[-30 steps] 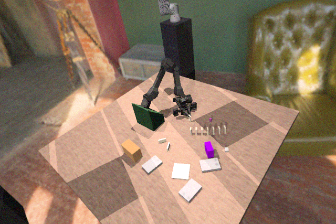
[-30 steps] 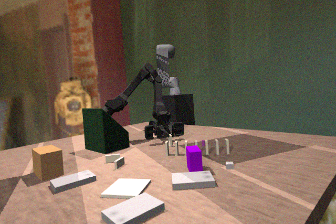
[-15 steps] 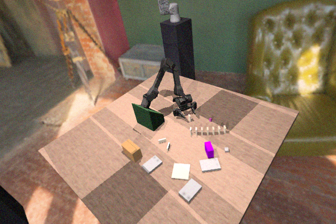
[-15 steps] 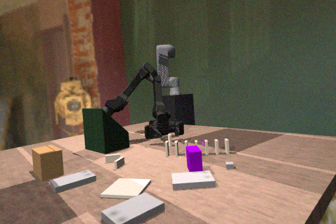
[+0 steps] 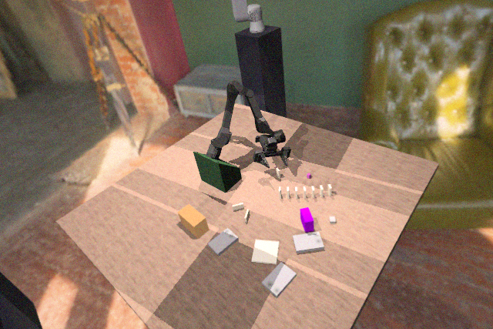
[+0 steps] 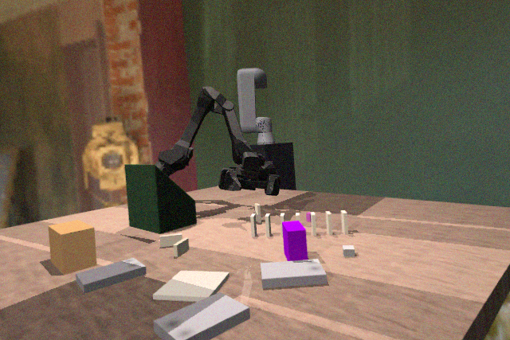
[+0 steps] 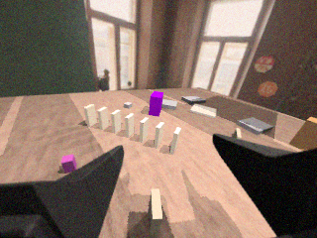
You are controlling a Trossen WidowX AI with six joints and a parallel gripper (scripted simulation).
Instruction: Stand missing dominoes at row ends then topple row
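Now: gripper tip 90 mm short of the tiny purple cube, 110 mm to the right of it and 80 mm above it. From my gripper tip the other things lie so: purple block (260 mm ahead, 130 mm to the right, 60 mm below); white slab (220 mm ahead, 330 mm to the right, 90 mm below); small grey cube (330 mm ahead, 50 mm to the right, 90 mm below).
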